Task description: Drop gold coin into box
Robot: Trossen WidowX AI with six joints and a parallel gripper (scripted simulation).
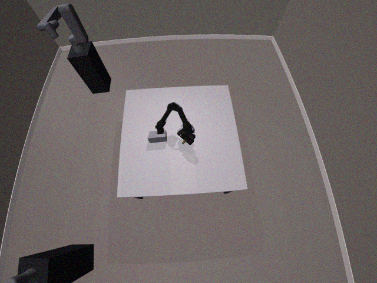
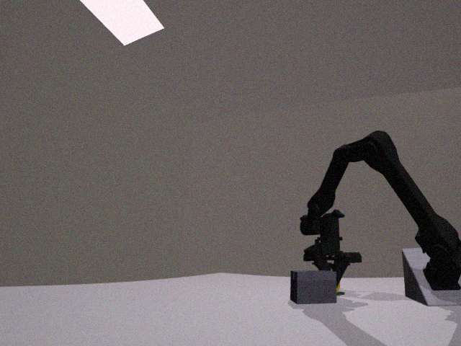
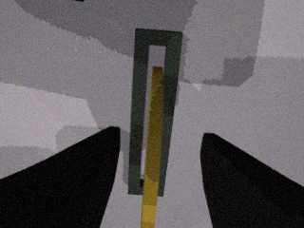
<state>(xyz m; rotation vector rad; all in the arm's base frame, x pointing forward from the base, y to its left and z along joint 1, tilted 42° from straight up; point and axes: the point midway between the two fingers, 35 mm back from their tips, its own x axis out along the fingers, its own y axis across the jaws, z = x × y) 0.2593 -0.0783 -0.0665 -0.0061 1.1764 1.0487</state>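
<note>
Now: the coin 1 cm above my gripper tip.
</note>
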